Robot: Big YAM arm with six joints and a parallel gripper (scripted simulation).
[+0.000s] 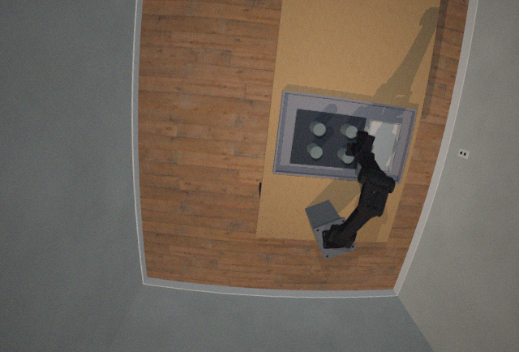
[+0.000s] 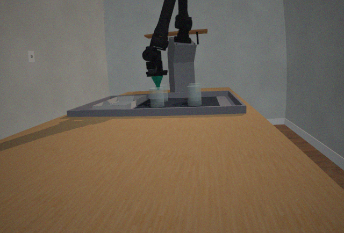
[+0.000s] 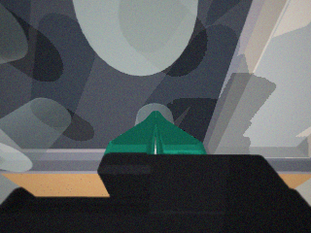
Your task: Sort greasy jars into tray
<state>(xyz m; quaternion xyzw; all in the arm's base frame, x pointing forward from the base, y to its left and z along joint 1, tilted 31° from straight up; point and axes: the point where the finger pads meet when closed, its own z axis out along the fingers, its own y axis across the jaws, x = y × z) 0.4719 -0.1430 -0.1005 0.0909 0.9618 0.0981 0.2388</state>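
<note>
The rimmed steel table top is 80 mm below my hand, 20 mm ahead of it and 10 mm to the right of it. Round my hand: pale tray: 220 mm to the right, 70 mm below, 20 mm behind; then dark drying mat: 100 mm to the left, 80 mm below, 20 mm ahead.
</note>
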